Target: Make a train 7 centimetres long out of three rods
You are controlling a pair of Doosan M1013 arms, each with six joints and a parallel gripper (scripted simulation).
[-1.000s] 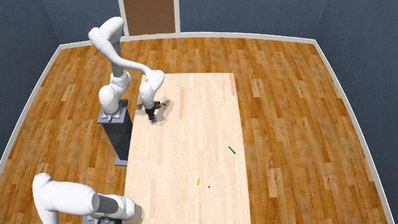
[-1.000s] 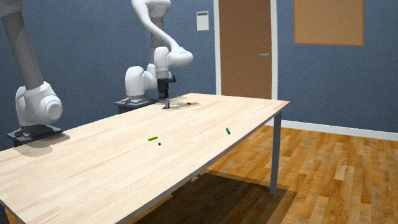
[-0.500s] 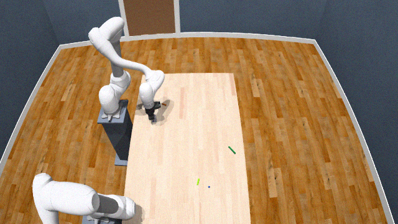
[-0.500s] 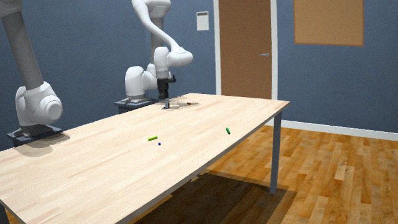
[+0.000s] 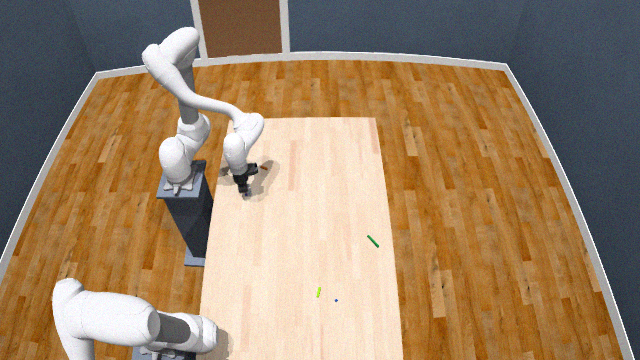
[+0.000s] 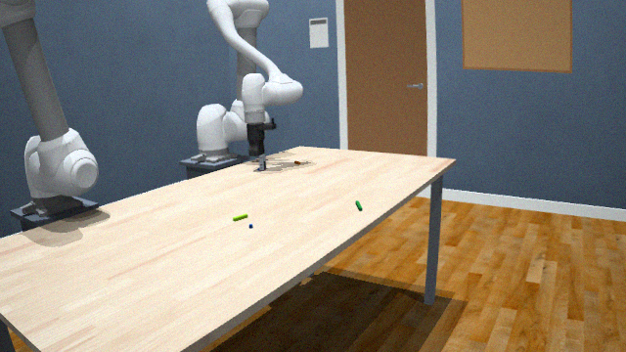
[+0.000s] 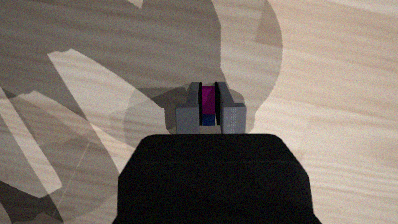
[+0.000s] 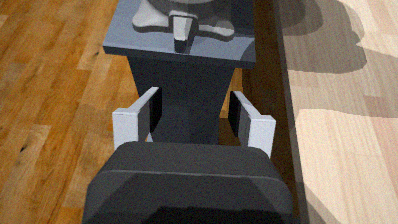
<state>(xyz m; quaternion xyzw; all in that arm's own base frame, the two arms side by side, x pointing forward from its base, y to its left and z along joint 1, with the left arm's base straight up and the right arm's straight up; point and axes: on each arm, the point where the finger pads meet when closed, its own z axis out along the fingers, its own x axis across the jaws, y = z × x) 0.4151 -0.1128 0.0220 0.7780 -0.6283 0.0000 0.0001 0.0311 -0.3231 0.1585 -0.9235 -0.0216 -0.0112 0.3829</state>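
Observation:
My left hand is 20 mm above the magenta rod. The rest, counted from my left hand: orange rod (170 mm to the left, 70 mm ahead, 20 mm below); lime rod (560 mm to the right, 320 mm ahead, 20 mm below); green rod (590 mm ahead, 310 mm to the right, 20 mm below).

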